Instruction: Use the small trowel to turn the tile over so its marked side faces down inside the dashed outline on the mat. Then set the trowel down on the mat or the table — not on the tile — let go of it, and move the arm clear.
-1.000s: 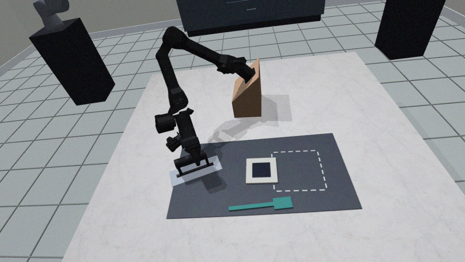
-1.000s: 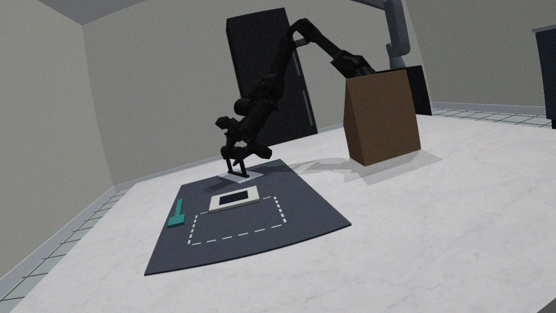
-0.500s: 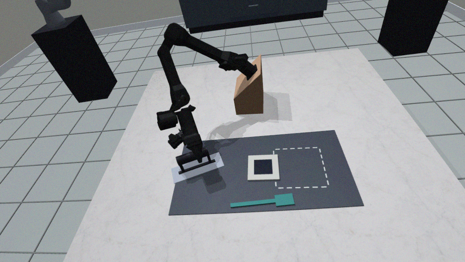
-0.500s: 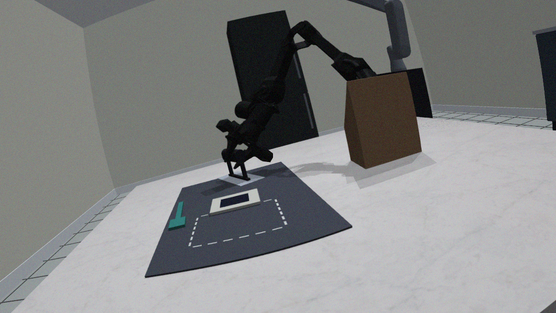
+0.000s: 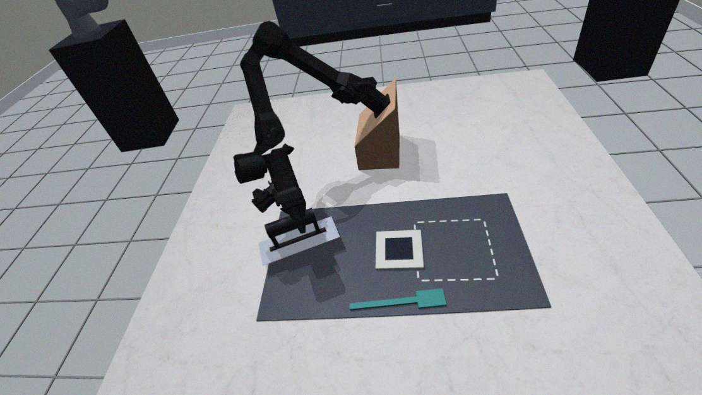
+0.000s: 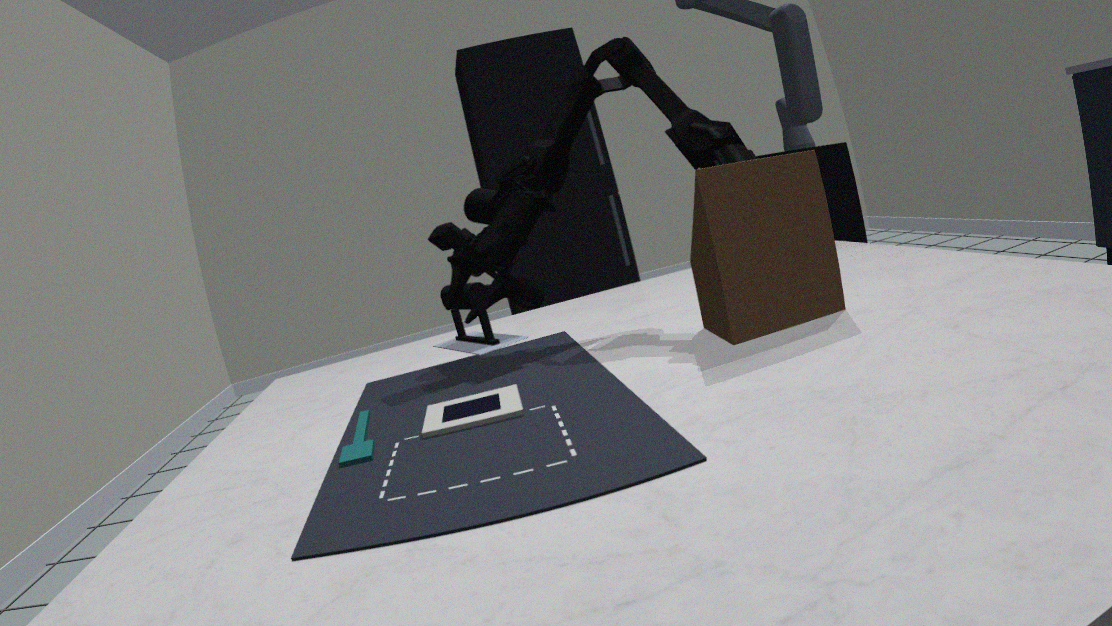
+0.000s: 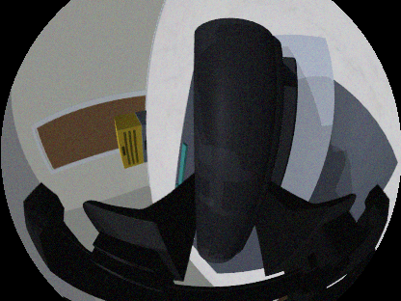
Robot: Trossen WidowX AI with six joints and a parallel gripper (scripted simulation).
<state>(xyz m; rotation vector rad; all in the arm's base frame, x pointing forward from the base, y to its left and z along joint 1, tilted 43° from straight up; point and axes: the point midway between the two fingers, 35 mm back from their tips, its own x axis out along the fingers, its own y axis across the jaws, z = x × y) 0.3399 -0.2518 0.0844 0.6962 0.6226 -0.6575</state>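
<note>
My gripper tip is 2 cm short of the tile, 23 cm to the right of it and 8 cm above it. Also, from my gripper tip: dark mat: 2 cm ahead, 21 cm to the left, 10 cm below; then teal flat tool: 16 cm ahead, 23 cm to the left, 8 cm below; then trowel: 3 cm behind, 1 cm to the right, 1 cm below.
</note>
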